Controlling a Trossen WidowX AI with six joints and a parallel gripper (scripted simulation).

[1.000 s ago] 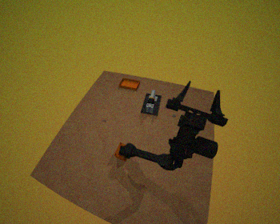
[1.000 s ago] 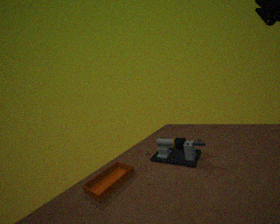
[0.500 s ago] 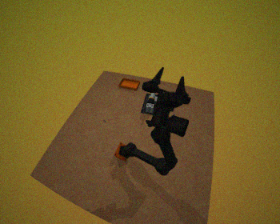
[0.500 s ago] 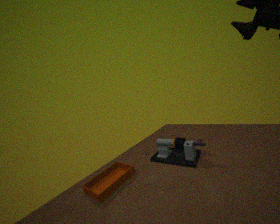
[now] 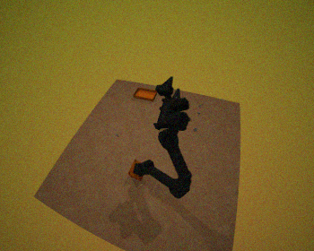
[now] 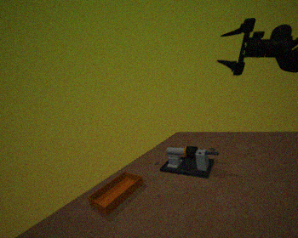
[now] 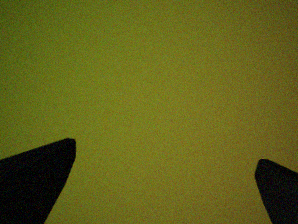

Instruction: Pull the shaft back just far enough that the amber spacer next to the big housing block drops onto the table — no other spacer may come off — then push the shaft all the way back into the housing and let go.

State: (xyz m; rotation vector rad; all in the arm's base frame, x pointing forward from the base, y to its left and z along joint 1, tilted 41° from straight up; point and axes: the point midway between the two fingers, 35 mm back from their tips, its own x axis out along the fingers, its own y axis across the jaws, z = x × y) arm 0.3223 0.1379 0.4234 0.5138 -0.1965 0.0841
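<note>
My gripper tip is now 190 mm short of the amber spacer, 40 mm to the right of it and 430 mm above it. The rest, counted from my gripper tip: orange tray 420 mm ahead, 310 mm to the left, 500 mm below; then dark disc 190 mm ahead, 110 mm to the right, 500 mm below.
</note>
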